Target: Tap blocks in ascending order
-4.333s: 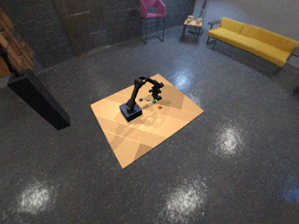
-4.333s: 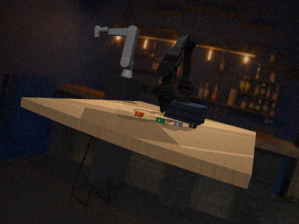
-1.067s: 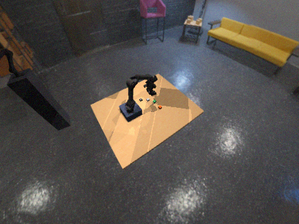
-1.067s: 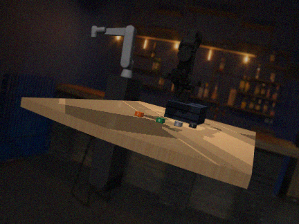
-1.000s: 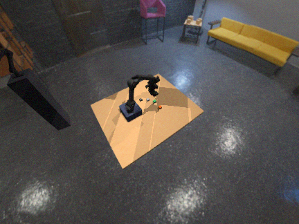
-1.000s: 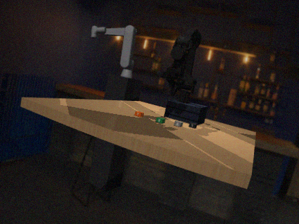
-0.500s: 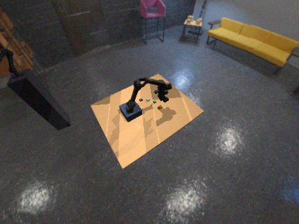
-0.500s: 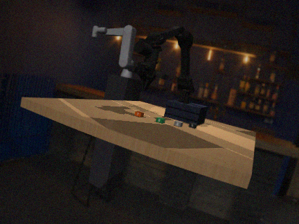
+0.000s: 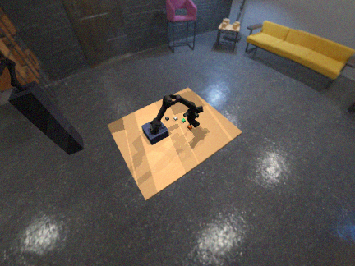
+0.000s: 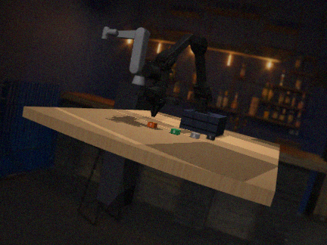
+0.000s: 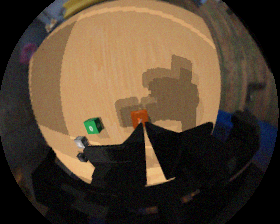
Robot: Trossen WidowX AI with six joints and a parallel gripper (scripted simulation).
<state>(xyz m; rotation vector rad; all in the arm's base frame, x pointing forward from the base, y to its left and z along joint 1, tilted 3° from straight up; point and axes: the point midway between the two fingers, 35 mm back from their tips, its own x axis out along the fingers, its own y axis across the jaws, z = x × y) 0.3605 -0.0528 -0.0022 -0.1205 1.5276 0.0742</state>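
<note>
My gripper tip is now 3 cm above the orange block. From my gripper tip the other things lie so: grey block (18 cm to the left, 8 cm behind, 3 cm below); then dark block (22 cm to the left, 16 cm behind, 3 cm below); then green block (11 cm to the left, 3 cm below, 2 cm behind).
</note>
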